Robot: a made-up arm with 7 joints.
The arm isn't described. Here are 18 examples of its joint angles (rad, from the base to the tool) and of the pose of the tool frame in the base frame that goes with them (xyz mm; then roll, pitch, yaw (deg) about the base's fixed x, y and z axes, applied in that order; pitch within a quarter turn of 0, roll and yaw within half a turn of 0).
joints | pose
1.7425 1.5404 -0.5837 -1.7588 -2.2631 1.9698 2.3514 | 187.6 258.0 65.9 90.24 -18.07 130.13
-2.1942 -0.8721 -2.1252 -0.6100 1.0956 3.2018 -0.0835 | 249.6 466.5 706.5 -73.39 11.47 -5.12
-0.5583 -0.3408 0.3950 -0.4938 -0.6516 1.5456 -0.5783 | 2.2 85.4 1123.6 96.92 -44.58 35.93
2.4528 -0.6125 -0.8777 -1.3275 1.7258 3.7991 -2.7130 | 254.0 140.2 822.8 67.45 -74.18 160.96
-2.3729 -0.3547 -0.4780 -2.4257 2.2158 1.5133 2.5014 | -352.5 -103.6 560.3 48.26 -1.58 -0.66
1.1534 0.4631 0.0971 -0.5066 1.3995 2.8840 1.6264 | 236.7 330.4 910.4 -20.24 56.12 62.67
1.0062 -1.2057 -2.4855 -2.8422 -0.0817 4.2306 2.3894 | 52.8 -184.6 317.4 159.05 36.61 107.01
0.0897 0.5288 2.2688 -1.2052 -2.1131 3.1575 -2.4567 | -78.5 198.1 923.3 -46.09 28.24 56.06
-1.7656 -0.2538 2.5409 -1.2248 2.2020 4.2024 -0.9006 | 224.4 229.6 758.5 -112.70 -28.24 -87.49
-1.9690 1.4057 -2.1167 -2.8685 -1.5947 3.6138 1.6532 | -194.6 77.2 483.2 119.91 -35.27 167.07
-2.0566 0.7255 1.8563 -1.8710 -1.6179 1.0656 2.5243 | 370.4 -270.8 659.7 -137.50 -46.86 178.27
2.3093 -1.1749 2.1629 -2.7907 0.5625 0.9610 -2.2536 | -152.1 -63.7 284.2 -76.69 19.18 -57.09
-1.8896 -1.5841 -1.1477 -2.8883 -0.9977 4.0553 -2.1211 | -147.1 100.4 595.0 31.43 7.23 -57.35
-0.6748 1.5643 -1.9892 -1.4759 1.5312 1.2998 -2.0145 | 3.8 -552.1 624.3 174.05 7.14 -9.28
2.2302 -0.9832 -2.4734 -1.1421 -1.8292 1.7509 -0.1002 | 553.7 -282.9 467.9 113.06 23.00 -2.38
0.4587 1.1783 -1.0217 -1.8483 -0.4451 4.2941 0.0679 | 401.2 -71.2 414.5 113.98 -31.48 83.22
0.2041 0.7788 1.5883 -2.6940 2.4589 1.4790 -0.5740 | -133.9 279.9 401.7 -1.63 41.72 113.36
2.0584 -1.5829 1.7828 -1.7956 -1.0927 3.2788 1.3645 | -169.1 -414.6 292.1 109.30 -12.31 -76.28
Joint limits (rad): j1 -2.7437..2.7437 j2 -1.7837..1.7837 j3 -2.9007..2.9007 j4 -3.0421..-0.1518 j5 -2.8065..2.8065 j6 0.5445..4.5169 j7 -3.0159..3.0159
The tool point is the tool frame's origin. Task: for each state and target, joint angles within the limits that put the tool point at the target. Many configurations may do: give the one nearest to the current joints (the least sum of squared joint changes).
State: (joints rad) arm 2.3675 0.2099 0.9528 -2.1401 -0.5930 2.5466 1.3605
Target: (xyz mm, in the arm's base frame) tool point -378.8 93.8 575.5
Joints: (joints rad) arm 2.1133 -0.1515 0.6311 -2.4246 -0.5973 2.6951 1.3605
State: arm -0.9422 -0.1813 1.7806 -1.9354 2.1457 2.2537 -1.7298
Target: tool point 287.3 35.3 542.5
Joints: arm -0.9684 -0.6099 1.2786 -2.4219 2.2283 2.7851 -1.7298
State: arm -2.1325 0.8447 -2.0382 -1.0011 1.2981 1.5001 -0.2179
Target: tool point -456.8 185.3 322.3
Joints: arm -2.4523 1.4083 -1.2493 -1.7971 1.2537 1.2656 -0.2179
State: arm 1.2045 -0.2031 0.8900 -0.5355 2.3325 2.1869 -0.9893
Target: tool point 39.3 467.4 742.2
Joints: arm 1.0113 0.2086 0.6840 -1.2602 2.4279 2.5290 -0.9893
